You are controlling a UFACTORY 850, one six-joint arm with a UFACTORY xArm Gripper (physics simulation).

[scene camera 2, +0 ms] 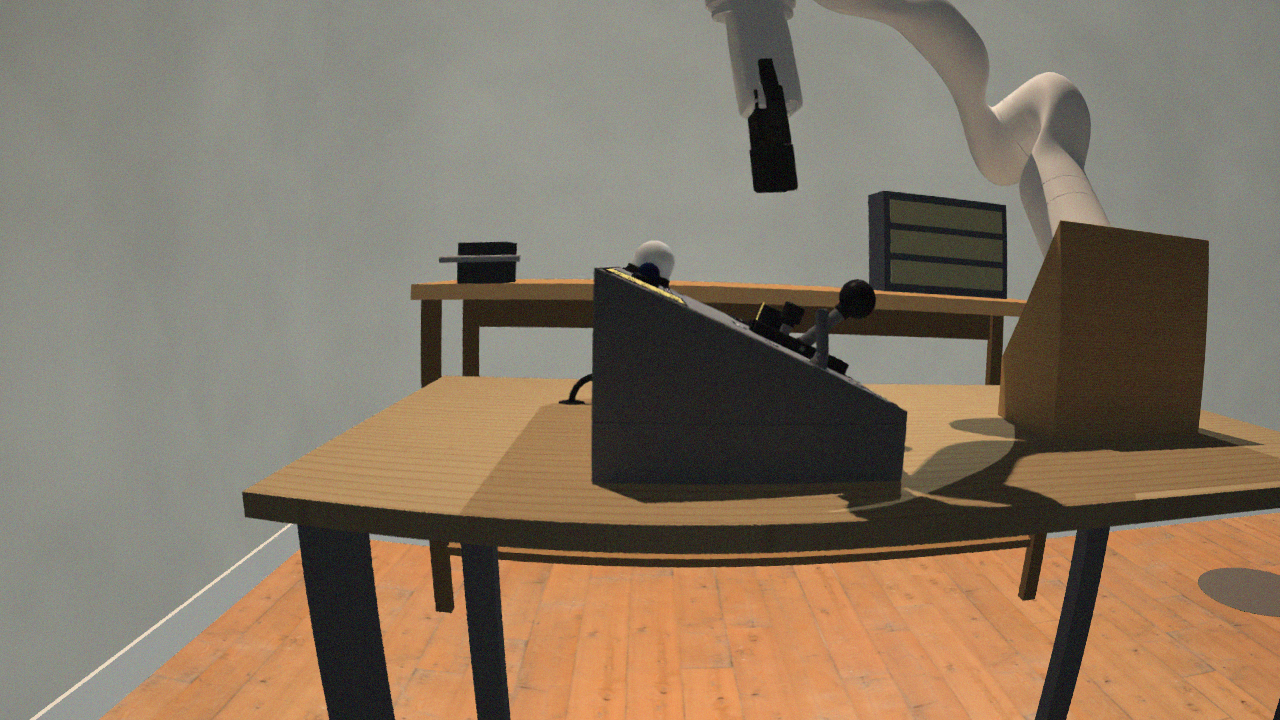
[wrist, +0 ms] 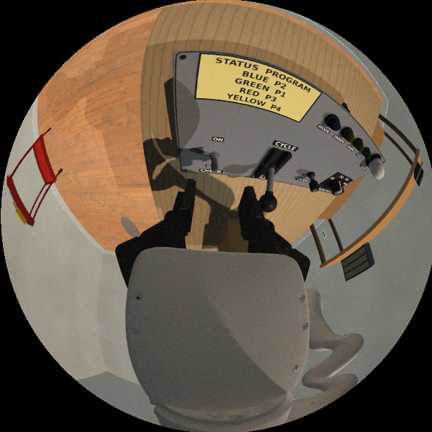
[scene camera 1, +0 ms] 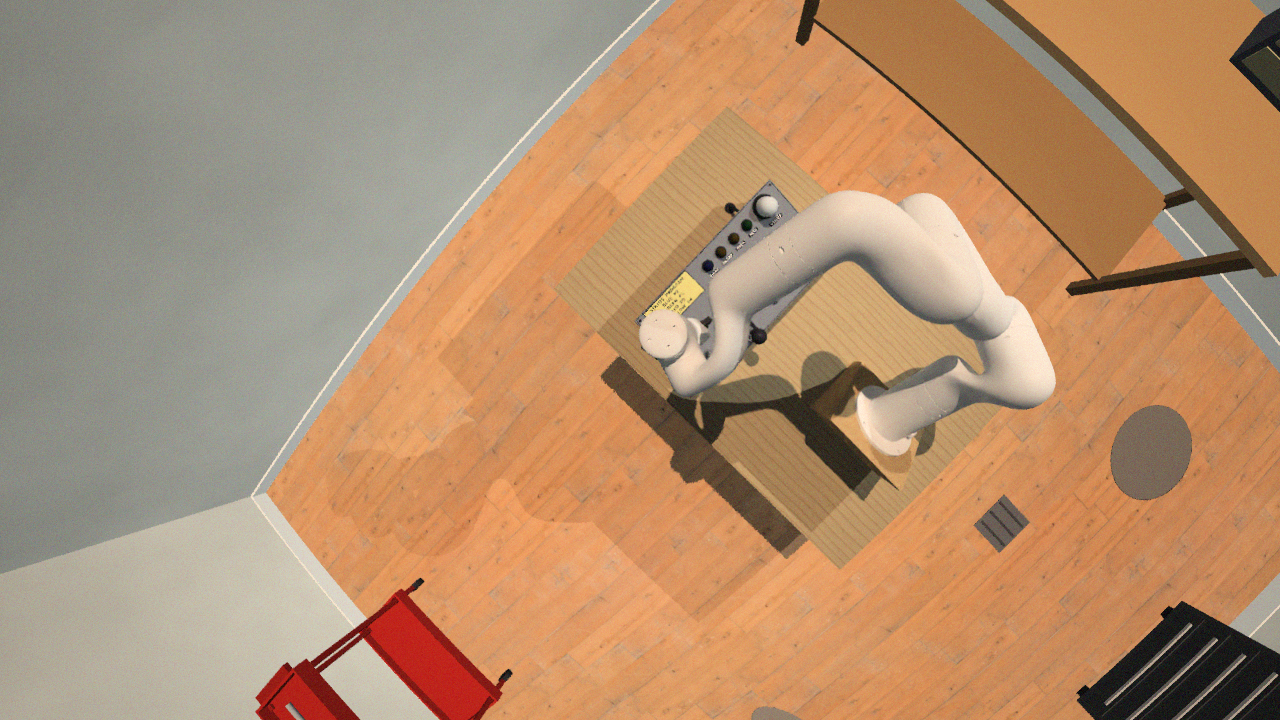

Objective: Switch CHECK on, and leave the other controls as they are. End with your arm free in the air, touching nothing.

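The sloped grey console (scene camera 1: 774, 310) (scene camera 2: 716, 402) (wrist: 235, 125) stands on the table. Its CHECK toggle (scene camera 2: 821, 335) (wrist: 214, 161) is at the panel's lower left in the wrist view, with ON printed above it. In scene camera 2 the lever stands about vertical, tilted up the slope from the panel's face, towards the ON side. The OFF label is partly hidden behind it. My gripper (scene camera 2: 775, 188) (wrist: 218, 193) is open and empty, high above the console and touching nothing. In scene camera 1 the arm hides it and the toggle.
The CYCLE lever's black ball (scene camera 1: 759, 335) (scene camera 2: 856, 298) (wrist: 268, 203) sticks out beside CHECK. A small black toggle (wrist: 312, 181) and a rotary selector (wrist: 338, 186) lie farther right. A white dome (scene camera 1: 767, 205) (scene camera 2: 655, 257) (wrist: 376, 169) tops the console. A wooden pedestal (scene camera 2: 1127, 340) stands under the arm.
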